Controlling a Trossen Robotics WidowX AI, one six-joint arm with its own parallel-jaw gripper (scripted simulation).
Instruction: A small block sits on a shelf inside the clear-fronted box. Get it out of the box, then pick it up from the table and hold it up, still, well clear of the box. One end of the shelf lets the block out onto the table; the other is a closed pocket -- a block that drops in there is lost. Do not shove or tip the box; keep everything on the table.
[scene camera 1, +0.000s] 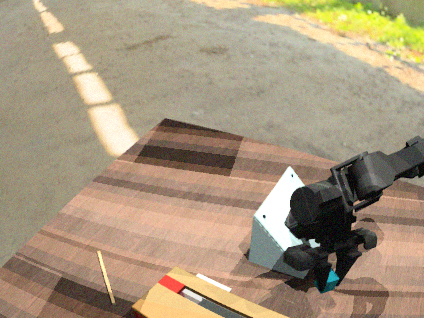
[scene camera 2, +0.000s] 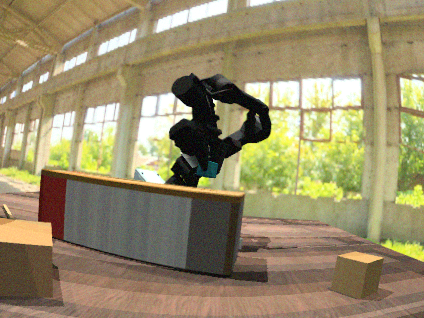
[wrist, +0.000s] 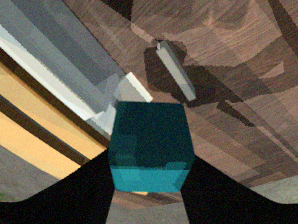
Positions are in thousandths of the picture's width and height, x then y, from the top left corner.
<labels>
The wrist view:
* my gripper: 495, 685
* teal block: 505, 672
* box: 227, 391
</labels>
